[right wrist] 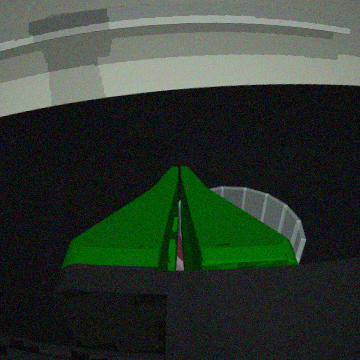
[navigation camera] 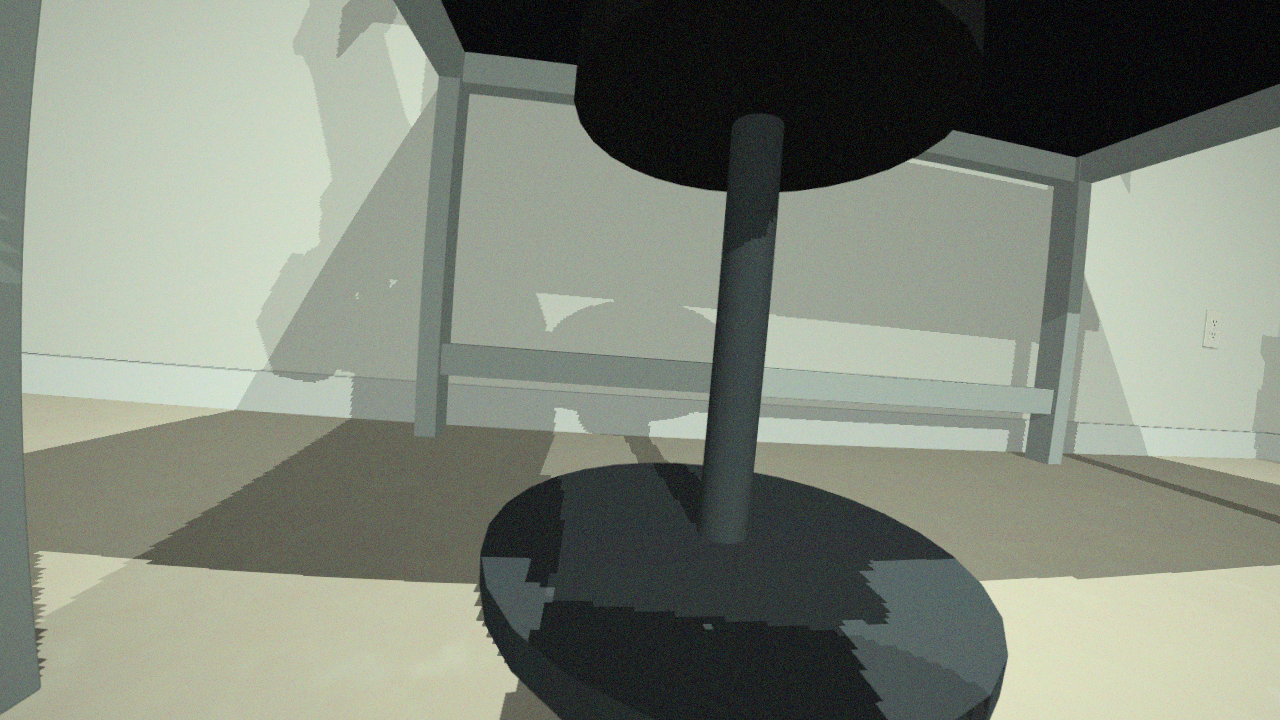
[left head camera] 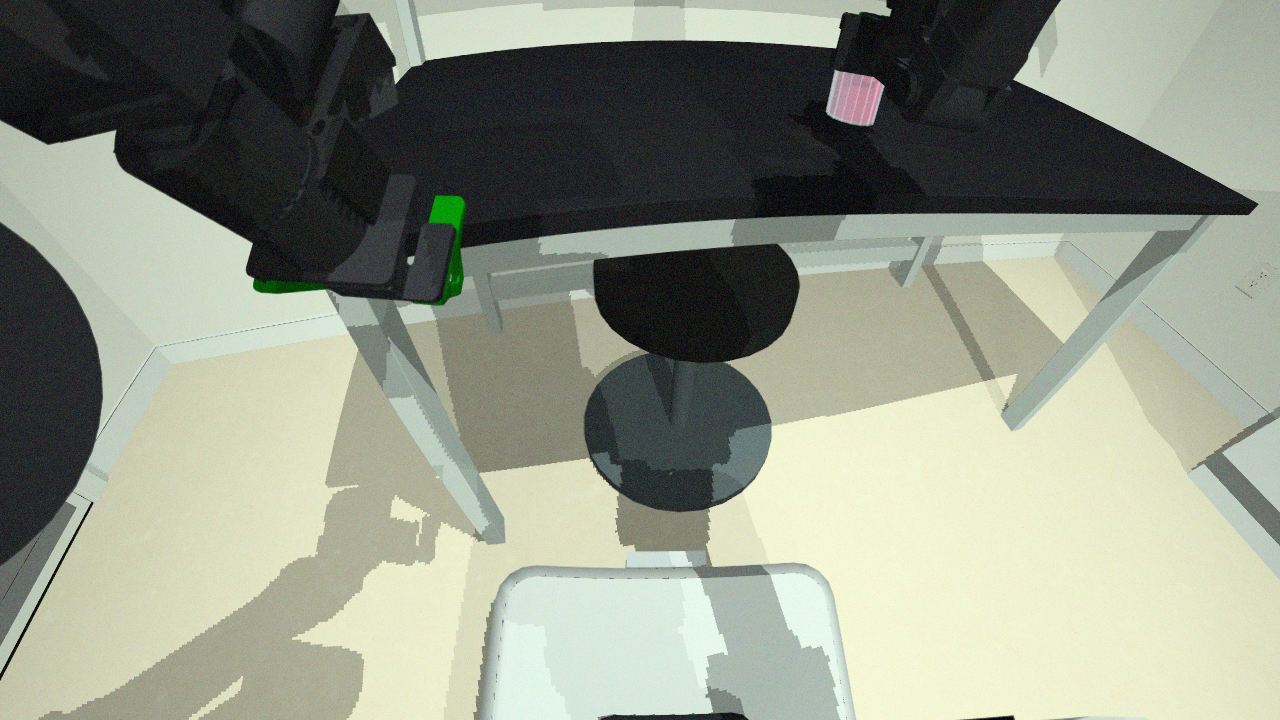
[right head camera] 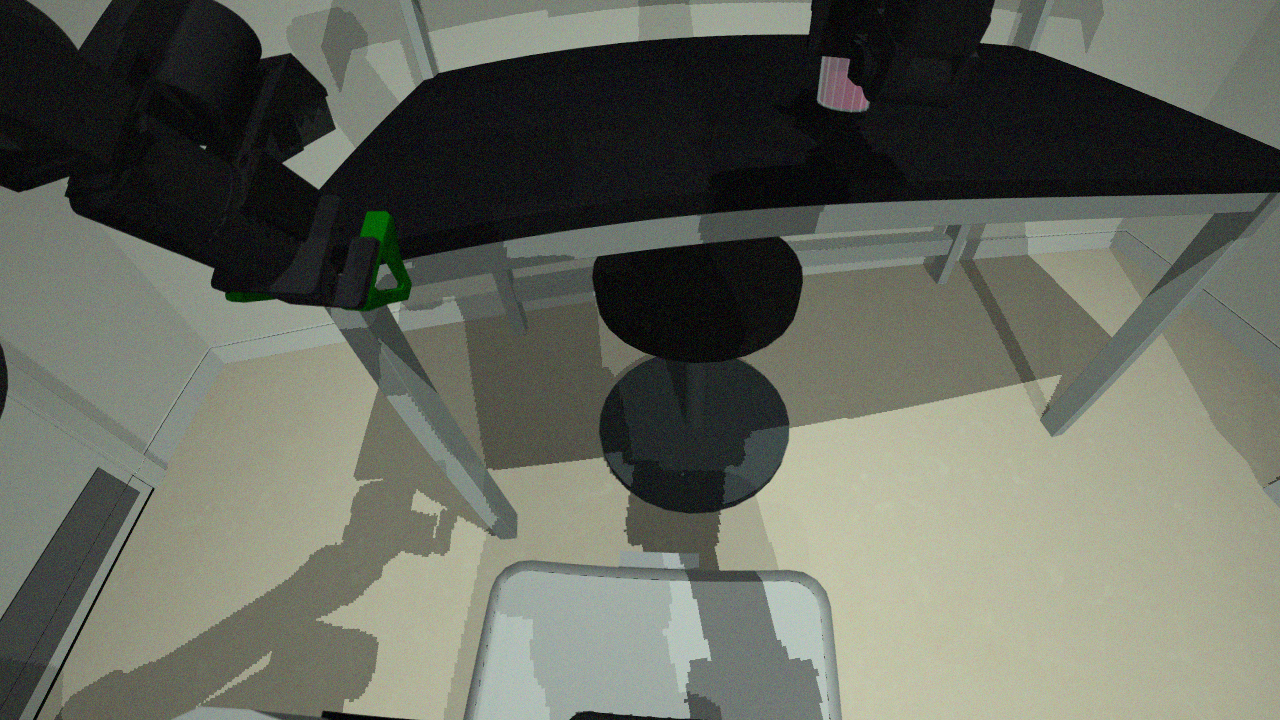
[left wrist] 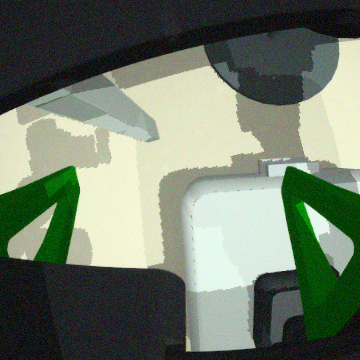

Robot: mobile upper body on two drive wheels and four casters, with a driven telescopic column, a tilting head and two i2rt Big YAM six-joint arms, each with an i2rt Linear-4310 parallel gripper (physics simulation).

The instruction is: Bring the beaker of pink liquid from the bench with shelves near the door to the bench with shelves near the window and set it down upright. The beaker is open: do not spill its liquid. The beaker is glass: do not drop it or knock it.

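Observation:
The glass beaker (left head camera: 856, 98) (right head camera: 839, 87) (right wrist: 272, 210) with pink liquid stands, apparently upright, on the black bench top (left head camera: 626, 134) (right head camera: 581, 134) (right wrist: 100, 145), toward the right in both head views. My right gripper (left head camera: 861, 40) (right wrist: 178, 178) is shut and empty, right at the beaker. In the right wrist view its closed fingers cover most of the beaker; part of the rim shows at their right and a sliver of pink between them. Contact cannot be told. My left gripper (left head camera: 366, 268) (right head camera: 313, 282) (left wrist: 180, 177) is open and empty near the bench's front left corner.
A round stool (left head camera: 698, 304) (right head camera: 698, 300) (navigation camera: 756, 313) stands partly under the bench's front edge. Bench legs (left head camera: 420, 429) (right head camera: 438, 438) stand at both sides. My white base (left head camera: 608, 635) (right head camera: 590, 635) is at the bottom. A dark round surface (left head camera: 40, 385) shows at the left edge.

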